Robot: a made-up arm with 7 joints. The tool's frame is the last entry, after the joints.
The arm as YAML. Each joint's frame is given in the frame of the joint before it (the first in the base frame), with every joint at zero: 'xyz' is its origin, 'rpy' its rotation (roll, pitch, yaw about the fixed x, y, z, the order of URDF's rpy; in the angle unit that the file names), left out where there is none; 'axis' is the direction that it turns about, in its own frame. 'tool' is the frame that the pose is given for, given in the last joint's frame.
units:
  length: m
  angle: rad
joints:
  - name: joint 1
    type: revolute
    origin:
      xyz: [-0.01, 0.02, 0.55]
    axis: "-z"
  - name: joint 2
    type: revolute
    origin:
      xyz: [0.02, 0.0, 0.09]
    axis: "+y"
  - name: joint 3
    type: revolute
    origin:
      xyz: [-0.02, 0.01, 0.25]
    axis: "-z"
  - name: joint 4
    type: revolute
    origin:
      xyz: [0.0, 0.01, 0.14]
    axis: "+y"
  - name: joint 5
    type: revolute
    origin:
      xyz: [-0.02, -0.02, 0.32]
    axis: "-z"
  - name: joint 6
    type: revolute
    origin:
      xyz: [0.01, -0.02, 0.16]
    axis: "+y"
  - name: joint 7
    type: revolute
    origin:
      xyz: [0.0, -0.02, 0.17]
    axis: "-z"
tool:
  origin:
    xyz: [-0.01, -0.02, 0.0]
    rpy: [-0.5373, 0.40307, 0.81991]
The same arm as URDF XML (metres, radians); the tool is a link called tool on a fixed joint. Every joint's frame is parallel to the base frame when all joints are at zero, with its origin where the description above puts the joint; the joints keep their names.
<robot name="arm">
<joint name="joint 1" type="continuous"><parent link="base_link"/><child link="link1"/><origin xyz="-0.01 0.02 0.55" rpy="0 0 0"/><axis xyz="0 0 -1"/></joint>
<joint name="joint 2" type="continuous"><parent link="link1"/><child link="link2"/><origin xyz="0.02 0 0.09" rpy="0 0 0"/><axis xyz="0 1 0"/></joint>
<joint name="joint 3" type="continuous"><parent link="link2"/><child link="link3"/><origin xyz="-0.02 0.01 0.25" rpy="0 0 0"/><axis xyz="0 0 -1"/></joint>
<joint name="joint 4" type="continuous"><parent link="link3"/><child link="link4"/><origin xyz="0 0.01 0.14" rpy="0 0 0"/><axis xyz="0 1 0"/></joint>
<joint name="joint 5" type="continuous"><parent link="link4"/><child link="link5"/><origin xyz="-0.02 -0.02 0.32" rpy="0 0 0"/><axis xyz="0 0 -1"/></joint>
<joint name="joint 6" type="continuous"><parent link="link5"/><child link="link6"/><origin xyz="0.01 -0.02 0.16" rpy="0 0 0"/><axis xyz="0 1 0"/></joint>
<joint name="joint 7" type="continuous"><parent link="link6"/><child link="link7"/><origin xyz="0 -0.02 0.17" rpy="0 0 0"/><axis xyz="0 0 -1"/></joint>
<joint name="tool_fixed" type="fixed"><parent link="link7"/><child link="tool"/><origin xyz="-0.01 -0.02 0" rpy="-0.5373 0.4031 0.8199"/></joint>
<link name="base_link"/>
<link name="link1"/>
<link name="link2"/>
<link name="link3"/>
<link name="link4"/>
<link name="link5"/>
<link name="link6"/>
<link name="link7"/>
<link name="tool"/>
</robot>

